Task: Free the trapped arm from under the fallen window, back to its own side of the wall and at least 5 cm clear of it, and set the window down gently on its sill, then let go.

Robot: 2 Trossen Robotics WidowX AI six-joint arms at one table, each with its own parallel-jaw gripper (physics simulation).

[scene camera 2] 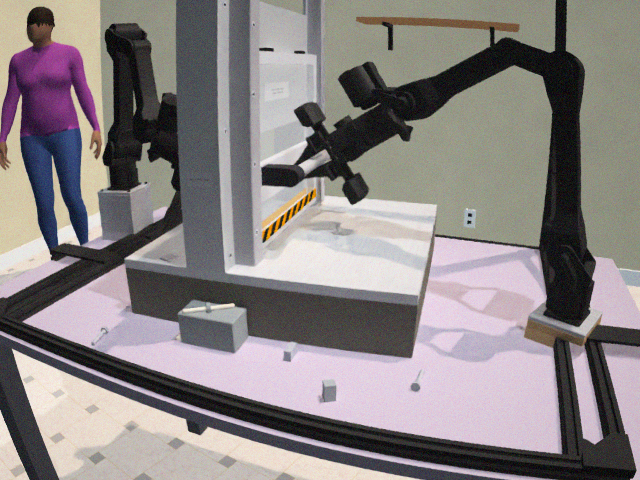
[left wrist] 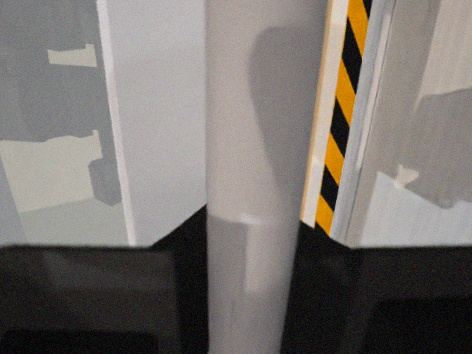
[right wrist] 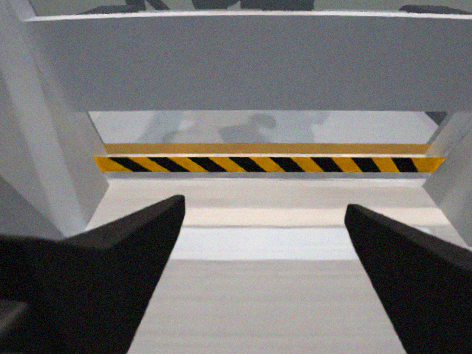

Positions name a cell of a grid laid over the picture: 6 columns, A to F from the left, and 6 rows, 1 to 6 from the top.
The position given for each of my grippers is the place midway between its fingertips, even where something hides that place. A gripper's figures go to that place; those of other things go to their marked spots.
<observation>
My left gripper (scene camera 2: C3) is 89 cm from the lens. A window (scene camera 2: C2): 87 cm from the lens.
</observation>
